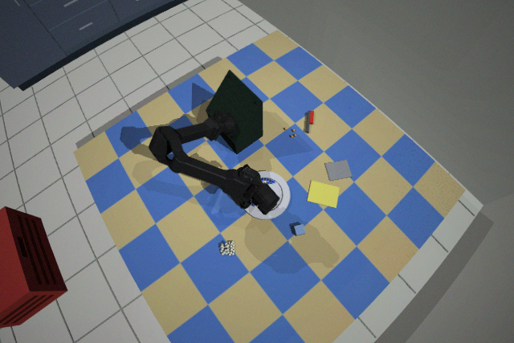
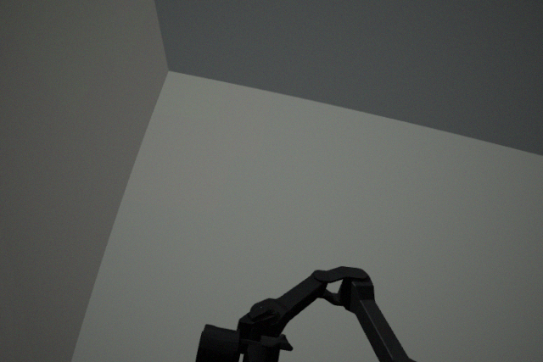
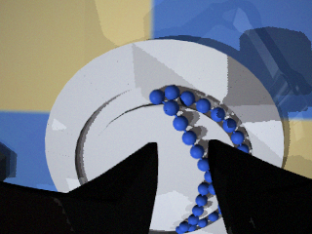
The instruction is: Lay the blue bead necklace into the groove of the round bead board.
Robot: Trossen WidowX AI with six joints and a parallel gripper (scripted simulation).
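The round white bead board is 50 mm to the left of my gripper tip and 40 mm below it. Round my gripper tip: small blue cube 190 mm ahead, 80 mm to the left, 40 mm below; then grey square 370 mm to the left, 80 mm ahead, 50 mm below; then yellow pad 250 mm to the left, 130 mm ahead, 50 mm below.
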